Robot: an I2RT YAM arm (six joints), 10 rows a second.
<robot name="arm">
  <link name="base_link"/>
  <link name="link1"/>
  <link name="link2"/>
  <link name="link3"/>
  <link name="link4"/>
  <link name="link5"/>
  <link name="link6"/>
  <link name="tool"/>
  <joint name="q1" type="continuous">
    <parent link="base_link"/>
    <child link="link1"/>
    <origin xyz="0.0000 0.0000 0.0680" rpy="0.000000 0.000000 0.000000"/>
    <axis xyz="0 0 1"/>
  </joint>
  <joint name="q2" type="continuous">
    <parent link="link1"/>
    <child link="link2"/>
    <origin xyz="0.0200 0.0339 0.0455" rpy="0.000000 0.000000 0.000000"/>
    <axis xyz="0 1 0"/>
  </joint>
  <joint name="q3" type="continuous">
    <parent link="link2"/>
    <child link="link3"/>
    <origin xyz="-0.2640 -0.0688 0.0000" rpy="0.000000 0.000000 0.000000"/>
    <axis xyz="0 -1 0"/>
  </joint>
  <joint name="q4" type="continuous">
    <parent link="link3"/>
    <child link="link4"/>
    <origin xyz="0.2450 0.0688 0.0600" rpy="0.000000 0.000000 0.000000"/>
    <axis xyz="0 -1 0"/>
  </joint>
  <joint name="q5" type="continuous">
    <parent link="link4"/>
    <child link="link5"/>
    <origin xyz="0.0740 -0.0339 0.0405" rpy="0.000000 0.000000 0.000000"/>
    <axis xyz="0 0 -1"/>
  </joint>
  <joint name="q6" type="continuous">
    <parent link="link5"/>
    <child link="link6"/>
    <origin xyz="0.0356 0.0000 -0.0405" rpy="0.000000 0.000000 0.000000"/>
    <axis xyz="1 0 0"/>
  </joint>
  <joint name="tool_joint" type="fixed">
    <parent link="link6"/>
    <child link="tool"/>
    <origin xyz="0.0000 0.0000 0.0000" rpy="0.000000 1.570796 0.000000"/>
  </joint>
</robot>
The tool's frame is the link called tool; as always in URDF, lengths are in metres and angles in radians. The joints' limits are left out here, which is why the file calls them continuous.
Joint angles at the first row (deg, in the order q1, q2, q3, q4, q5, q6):
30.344 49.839 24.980 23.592 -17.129 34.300
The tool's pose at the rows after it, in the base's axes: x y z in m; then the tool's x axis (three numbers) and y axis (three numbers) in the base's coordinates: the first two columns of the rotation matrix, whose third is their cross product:
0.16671 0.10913 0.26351 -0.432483 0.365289 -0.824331 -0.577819 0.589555 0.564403
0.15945 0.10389 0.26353 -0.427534 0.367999 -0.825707 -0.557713 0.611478 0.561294
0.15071 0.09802 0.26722 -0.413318 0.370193 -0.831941 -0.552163 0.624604 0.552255
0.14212 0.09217 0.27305 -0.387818 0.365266 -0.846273 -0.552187 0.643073 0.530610
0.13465 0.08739 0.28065 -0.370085 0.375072 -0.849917 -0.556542 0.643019 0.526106
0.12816 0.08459 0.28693 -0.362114 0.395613 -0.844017 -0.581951 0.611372 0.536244
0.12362 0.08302 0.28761 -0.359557 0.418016 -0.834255 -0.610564 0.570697 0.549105
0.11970 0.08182 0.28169 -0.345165 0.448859 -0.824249 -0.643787 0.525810 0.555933
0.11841 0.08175 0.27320 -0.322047 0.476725 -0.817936 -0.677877 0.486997 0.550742
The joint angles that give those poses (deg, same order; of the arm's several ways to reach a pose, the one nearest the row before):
30.440 47.541 24.697 20.230 -15.691 33.691
30.484 44.310 24.154 16.836 -14.048 33.400
30.483 40.452 24.062 13.227 -13.019 32.864
30.489 36.718 24.551 9.373 -11.862 31.513
30.462 33.719 25.383 6.628 -11.447 31.419
30.487 31.456 25.597 6.379 -12.778 32.545
30.430 29.785 24.542 8.206 -14.599 34.100
30.460 28.015 21.562 12.874 -16.058 35.782
30.413 27.418 18.051 19.396 -17.251 36.956

